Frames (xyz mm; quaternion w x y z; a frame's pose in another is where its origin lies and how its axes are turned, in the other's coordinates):
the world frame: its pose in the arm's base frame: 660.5 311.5 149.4 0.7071 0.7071 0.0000 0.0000
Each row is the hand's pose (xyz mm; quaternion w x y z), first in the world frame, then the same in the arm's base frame.
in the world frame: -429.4 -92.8 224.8 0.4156 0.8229 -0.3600 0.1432
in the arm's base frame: 231.1 86.7 56.6 0.2880 -0.8758 0.3558 0.1533
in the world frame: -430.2 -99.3 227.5 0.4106 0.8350 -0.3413 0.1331
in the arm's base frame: 230.3 84.0 50.1 0.3001 -0.8808 0.3354 0.1472
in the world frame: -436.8 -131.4 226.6 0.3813 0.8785 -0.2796 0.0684
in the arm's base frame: 223.7 84.9 18.0 0.3516 -0.8908 0.2461 0.1493
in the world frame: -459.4 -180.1 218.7 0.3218 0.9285 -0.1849 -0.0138
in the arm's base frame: 201.1 92.8 -30.7 0.4290 -0.8841 0.1210 0.1405
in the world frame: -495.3 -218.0 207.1 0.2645 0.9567 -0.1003 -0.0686
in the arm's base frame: 165.2 104.4 -68.6 0.4895 -0.8635 0.0224 0.1194
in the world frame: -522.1 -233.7 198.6 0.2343 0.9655 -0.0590 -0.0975
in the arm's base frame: 138.4 112.9 -84.3 0.5170 -0.8484 -0.0272 0.1107
